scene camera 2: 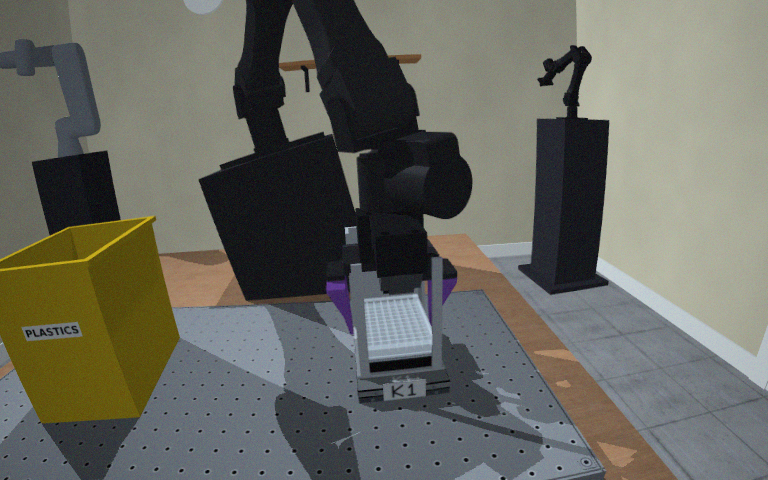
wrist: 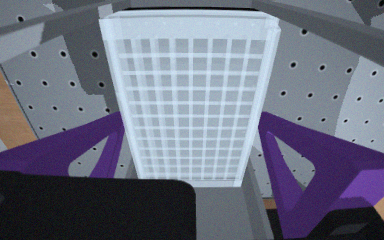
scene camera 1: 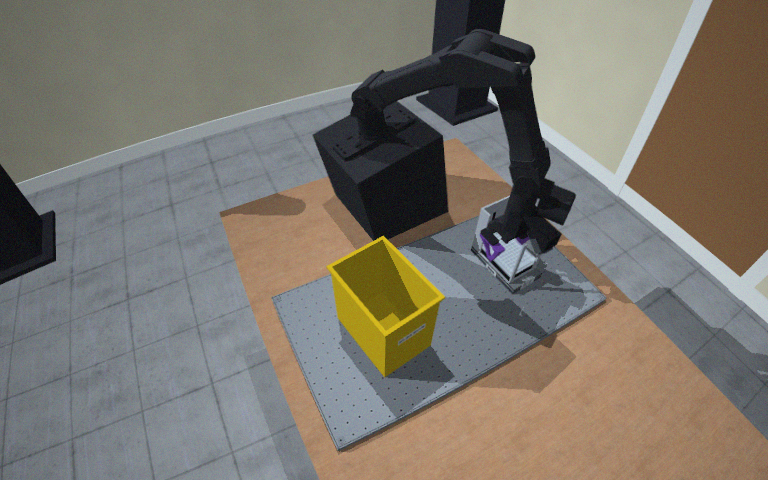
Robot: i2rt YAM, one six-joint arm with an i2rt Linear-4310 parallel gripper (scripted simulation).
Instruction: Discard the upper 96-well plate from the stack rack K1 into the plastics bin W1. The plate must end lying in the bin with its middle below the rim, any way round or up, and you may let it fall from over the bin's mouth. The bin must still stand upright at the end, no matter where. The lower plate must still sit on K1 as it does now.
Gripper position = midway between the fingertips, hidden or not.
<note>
In view: my gripper (scene camera 2: 392, 328) and a yellow plastics bin W1 (scene camera 2: 92, 337).
The yellow plastics bin W1 also shows in scene camera 1 (scene camera 1: 378, 278). My gripper is seen too in the wrist view (wrist: 191, 119) and in scene camera 1 (scene camera 1: 504, 251). The wrist view does not show the yellow plastics bin W1: it is out of frame.
</note>
